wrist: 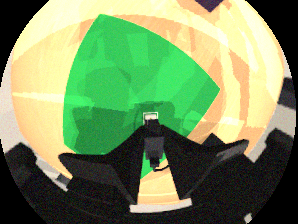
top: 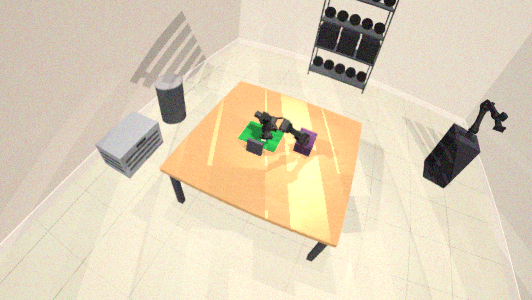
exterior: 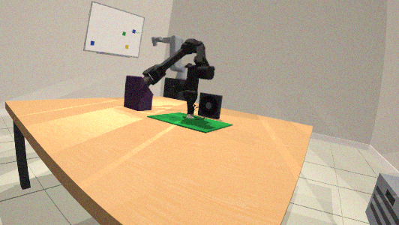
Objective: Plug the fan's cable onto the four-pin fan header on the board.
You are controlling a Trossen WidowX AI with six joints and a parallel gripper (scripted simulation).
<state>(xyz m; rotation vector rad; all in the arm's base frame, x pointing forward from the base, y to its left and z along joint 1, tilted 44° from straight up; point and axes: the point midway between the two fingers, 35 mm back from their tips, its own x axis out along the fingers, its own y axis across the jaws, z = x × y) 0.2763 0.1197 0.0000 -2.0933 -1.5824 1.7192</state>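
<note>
Right now my gripper tip is 10 mm short of the dark fan plug, 10 mm to the right of it and 10 mm below it. From my gripper tip the other things lie so: green board 50 mm ahead, 30 mm to the right, 50 mm below; then black square fan 150 mm to the left, 30 mm above.
</note>
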